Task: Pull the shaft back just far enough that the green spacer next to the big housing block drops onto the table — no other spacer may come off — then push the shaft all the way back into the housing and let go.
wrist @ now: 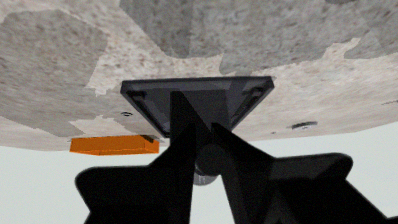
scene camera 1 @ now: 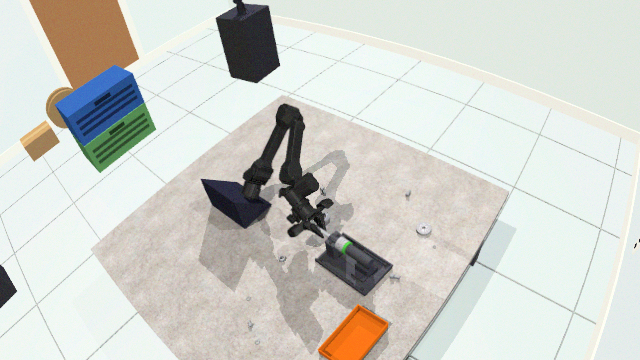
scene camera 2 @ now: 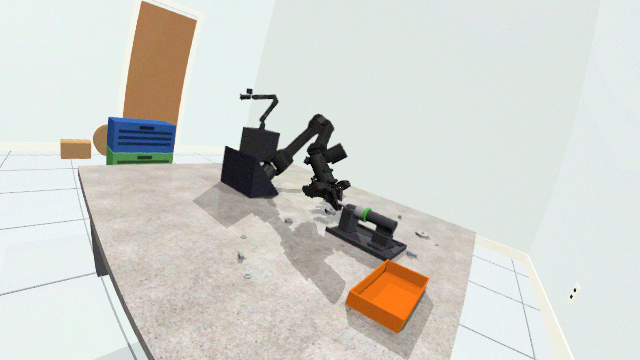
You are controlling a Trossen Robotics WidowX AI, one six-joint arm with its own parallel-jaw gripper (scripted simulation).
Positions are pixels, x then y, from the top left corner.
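The gripper is visible in the wrist view [203, 128]. Scene camera 1 and scene camera 2 show the gripper too: on it, [scene camera 1: 312, 229] and [scene camera 2: 331, 195] are the same spot.
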